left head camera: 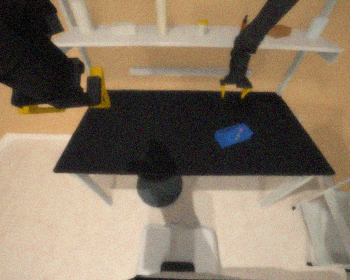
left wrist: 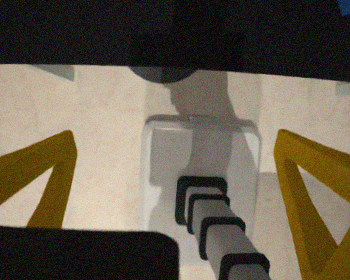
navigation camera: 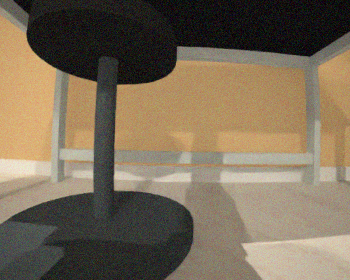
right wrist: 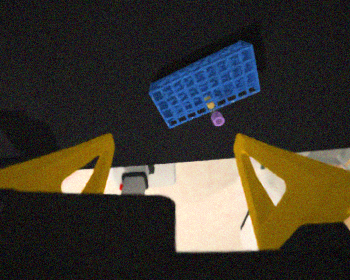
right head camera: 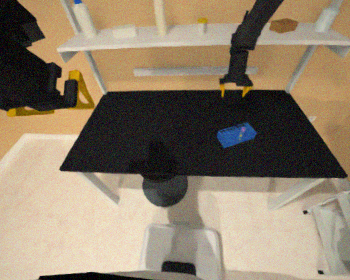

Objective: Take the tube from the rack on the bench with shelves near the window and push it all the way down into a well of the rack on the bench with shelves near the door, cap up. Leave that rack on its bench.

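Places are measured from the left arm's base along level axes (x right, y back, z down), in millimetres.
Pixels of known places: left gripper, fingertip midpoint: [left head camera: 86, 106] [left wrist: 175, 141] [right head camera: 73, 108]; right gripper, fingertip midpoint: [left head camera: 231, 97] [right wrist: 174, 140] [right head camera: 232, 96].
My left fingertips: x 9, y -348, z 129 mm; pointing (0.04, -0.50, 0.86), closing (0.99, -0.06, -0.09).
For each thing: its top centre in the pictures, then the offset to it from my left fingertips. "pt": a spot on its surface instead. Level surfaces: height alone.
- blue rack at its top centre: [right wrist: 205, 91] [right head camera: 237, 131] [left head camera: 234, 131] dx +530, dy -371, dz +461 mm
- black bench top at its surface level: dz +518 mm
- tube with a purple cap, top centre: [right wrist: 219, 121] [right head camera: 244, 128] [left head camera: 241, 128] dx +542, dy -341, dz +399 mm
- shelf at its surface level: dz +61 mm
- yellow-capped jar at a spot on its surface: [right head camera: 202, 27] [left head camera: 203, 29] pt dx +307, dy -692, dz +32 mm
- brown block at a spot on its surface: [right head camera: 283, 25] pt dx +705, dy -691, dz +27 mm
A blue rack [left head camera: 230, 137] [right head camera: 231, 137] [right wrist: 200, 82] with a grid of wells lies on the black bench top [left head camera: 110, 135] [right head camera: 110, 135] [right wrist: 75, 60], right of its middle in the head views. A tube with a purple cap [left head camera: 241, 130] [right head camera: 243, 129] [right wrist: 217, 119] stands in it, cap up, with yellow showing below the cap. My right gripper [left head camera: 233, 94] [right head camera: 234, 93] [right wrist: 174, 140] is open and empty, held above the bench, apart from the rack and tube. My left gripper [left head camera: 64, 106] [right head camera: 51, 109] [left wrist: 175, 141] is open and empty at the far left of the head views.
A stool [left head camera: 159, 191] [right head camera: 165, 191] [navigation camera: 105, 135] stands partly under the bench's near edge, before my base. A shelf [left head camera: 125, 41] [right head camera: 125, 42] above the bench's back holds a yellow-capped jar [left head camera: 202, 29] [right head camera: 202, 27] and a brown block [right head camera: 283, 25]. A cart [right head camera: 330, 235] stands at the right.
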